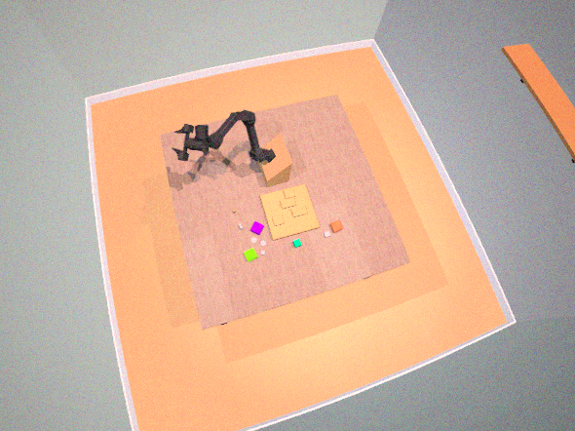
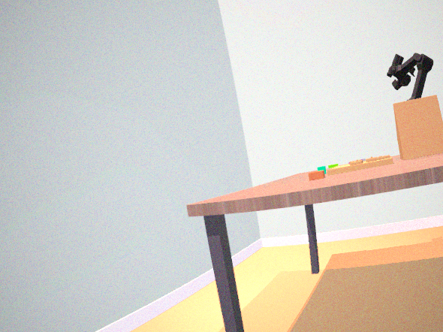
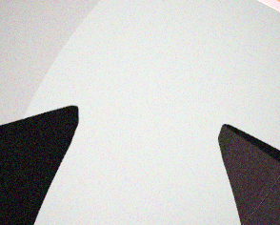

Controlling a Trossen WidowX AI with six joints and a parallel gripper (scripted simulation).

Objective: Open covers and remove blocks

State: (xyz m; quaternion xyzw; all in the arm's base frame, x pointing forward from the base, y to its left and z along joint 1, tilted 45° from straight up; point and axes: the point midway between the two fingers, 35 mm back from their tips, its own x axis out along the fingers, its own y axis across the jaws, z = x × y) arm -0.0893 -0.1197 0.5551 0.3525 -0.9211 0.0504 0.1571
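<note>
My gripper tip is now 490 mm short of the magenta block, 270 mm to the right of it and 430 mm above it. Also, from my gripper tip: orange block 670 mm ahead, 710 mm to the left, 430 mm below; lime green block 630 mm ahead, 170 mm to the left, 430 mm below; teal block 670 mm ahead, 440 mm to the left, 430 mm below.
</note>
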